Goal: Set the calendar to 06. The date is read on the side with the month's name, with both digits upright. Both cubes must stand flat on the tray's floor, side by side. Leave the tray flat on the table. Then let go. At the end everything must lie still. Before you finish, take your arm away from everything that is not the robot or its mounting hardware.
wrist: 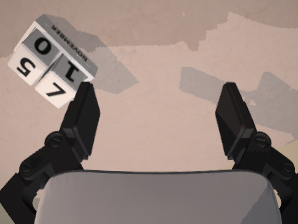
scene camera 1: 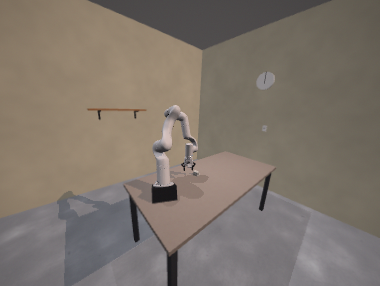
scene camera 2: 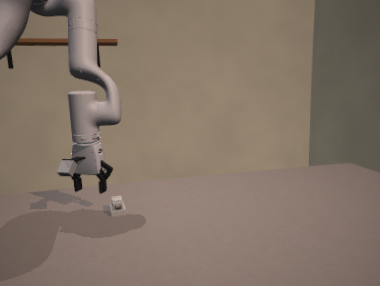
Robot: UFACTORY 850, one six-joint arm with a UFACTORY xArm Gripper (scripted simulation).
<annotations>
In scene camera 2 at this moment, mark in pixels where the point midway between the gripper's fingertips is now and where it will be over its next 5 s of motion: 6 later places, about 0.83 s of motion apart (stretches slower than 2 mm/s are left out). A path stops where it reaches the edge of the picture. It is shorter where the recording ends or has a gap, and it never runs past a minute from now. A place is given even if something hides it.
The gripper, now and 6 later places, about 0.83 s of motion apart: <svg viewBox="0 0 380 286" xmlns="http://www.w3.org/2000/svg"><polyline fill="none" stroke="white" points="90,191 98,189 106,188 116,186 125,185 135,183 137,185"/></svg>
</annotations>
